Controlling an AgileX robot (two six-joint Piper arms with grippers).
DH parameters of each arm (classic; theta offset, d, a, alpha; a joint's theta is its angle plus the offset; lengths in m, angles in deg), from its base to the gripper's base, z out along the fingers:
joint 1: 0 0.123 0 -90
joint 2: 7.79 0 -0.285 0
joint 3: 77.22 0 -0.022 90
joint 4: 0 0.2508 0 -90
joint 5: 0 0 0.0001 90
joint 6: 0 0.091 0 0
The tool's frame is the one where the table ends.
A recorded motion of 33 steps. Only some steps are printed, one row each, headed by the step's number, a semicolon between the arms.
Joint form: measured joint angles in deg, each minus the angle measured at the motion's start. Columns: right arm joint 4, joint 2, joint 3, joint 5, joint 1, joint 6; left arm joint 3, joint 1, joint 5, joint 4, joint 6, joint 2.
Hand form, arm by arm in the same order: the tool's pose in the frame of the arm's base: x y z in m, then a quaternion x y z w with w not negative. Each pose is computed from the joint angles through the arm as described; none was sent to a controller.
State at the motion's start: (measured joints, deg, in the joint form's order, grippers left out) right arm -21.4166 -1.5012 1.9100 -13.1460 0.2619 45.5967; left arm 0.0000 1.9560 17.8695 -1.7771 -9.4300 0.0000
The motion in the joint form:
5: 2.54 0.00 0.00 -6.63 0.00 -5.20; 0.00 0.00 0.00 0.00 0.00 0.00
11: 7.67 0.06 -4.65 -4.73 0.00 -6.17; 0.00 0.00 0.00 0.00 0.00 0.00
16: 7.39 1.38 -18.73 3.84 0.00 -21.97; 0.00 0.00 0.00 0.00 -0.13 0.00
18: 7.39 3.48 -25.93 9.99 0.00 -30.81; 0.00 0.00 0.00 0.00 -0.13 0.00
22: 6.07 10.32 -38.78 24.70 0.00 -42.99; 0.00 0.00 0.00 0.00 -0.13 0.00
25: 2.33 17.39 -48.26 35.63 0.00 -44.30; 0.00 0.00 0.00 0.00 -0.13 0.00
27: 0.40 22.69 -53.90 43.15 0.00 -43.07; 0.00 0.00 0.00 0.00 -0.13 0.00
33: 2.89 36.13 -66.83 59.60 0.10 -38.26; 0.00 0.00 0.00 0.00 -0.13 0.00
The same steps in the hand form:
5: 0.0480 0.0102 0.2320 0.06110 0.54692 0.19460 0.81196; 0.0543 0.0010 0.1850 -0.08609 0.77715 -0.05352 0.62109
11: 0.0420 0.0068 0.2567 0.08820 0.51884 0.21411 0.82291; 0.0543 0.0010 0.1850 -0.08609 0.77715 -0.05352 0.62109
16: 0.0200 0.0036 0.3218 0.02386 0.49232 0.08575 0.86585; 0.0543 0.0010 0.1850 -0.08697 0.77705 -0.05422 0.62103
18: 0.0113 0.0012 0.3505 -0.00352 0.49930 0.01121 0.86635; 0.0543 0.0010 0.1850 -0.08697 0.77705 -0.05422 0.62103
22: 0.0095 -0.0048 0.3934 -0.04011 0.55879 -0.10264 0.82195; 0.0543 0.0010 0.1850 -0.08697 0.77705 -0.05422 0.62103
25: 0.0182 -0.0113 0.4227 -0.04024 0.61451 -0.14884 0.77370; 0.0543 0.0010 0.1850 -0.08697 0.77705 -0.05422 0.62103
27: 0.0301 -0.0162 0.4371 -0.02520 0.65989 -0.16052 0.73358; 0.0543 0.0010 0.1850 -0.08697 0.77705 -0.05422 0.62103
33: 0.0690 -0.0205 0.4631 0.03480 0.76180 -0.11812 0.63600; 0.0543 0.0010 0.1850 -0.08697 0.77705 -0.05422 0.62103

